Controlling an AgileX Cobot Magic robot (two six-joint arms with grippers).
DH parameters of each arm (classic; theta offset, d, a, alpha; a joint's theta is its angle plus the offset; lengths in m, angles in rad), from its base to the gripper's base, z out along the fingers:
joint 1: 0 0.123 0 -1.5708
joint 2: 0.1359 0 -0.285 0
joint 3: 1.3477 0 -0.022 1.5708
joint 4: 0 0.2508 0 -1.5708
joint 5: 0 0 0.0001 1.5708
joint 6: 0 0.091 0 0
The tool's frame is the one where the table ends.
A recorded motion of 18 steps. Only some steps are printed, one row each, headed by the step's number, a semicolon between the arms.
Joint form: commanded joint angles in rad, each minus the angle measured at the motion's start. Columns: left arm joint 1, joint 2, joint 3, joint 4, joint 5, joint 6; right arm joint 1, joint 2, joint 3, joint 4, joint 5, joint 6.
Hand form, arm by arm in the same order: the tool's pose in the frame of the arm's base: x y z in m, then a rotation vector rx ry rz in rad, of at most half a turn. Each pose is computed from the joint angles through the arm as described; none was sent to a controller.
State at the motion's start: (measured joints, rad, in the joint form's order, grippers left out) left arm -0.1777 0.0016 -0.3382 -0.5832 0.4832 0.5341; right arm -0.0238 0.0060 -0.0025 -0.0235 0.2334 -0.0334
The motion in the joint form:
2: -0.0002 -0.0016 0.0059 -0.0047 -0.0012 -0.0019; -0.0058 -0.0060 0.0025 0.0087 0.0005 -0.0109
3: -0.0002 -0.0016 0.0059 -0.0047 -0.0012 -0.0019; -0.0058 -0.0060 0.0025 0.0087 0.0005 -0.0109
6: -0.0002 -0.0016 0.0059 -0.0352 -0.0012 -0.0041; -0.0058 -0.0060 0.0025 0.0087 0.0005 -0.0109
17: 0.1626 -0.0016 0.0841 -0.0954 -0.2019 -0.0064; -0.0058 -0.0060 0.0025 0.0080 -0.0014 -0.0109
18: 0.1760 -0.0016 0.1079 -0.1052 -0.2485 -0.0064; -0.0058 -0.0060 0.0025 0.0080 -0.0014 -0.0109
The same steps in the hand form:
2: 0.0211 -0.0276 0.2846 0.3423 1.5347 -0.3437; 0.0555 -0.0020 0.1920 -0.0224 1.7178 -0.0684
3: 0.0211 -0.0276 0.2846 0.3423 1.5347 -0.3437; 0.0555 -0.0020 0.1920 -0.0224 1.7178 -0.0684
6: 0.0206 -0.0286 0.2852 0.3282 1.5324 -0.3770; 0.0555 -0.0020 0.1920 -0.0224 1.7178 -0.0684
17: 0.0353 -0.0165 0.2769 0.0591 1.4561 -0.2467; 0.0556 -0.0020 0.1921 -0.0229 1.7159 -0.0691
18: 0.0382 -0.0136 0.2728 0.0175 1.4412 -0.2286; 0.0556 -0.0020 0.1921 -0.0229 1.7159 -0.0691

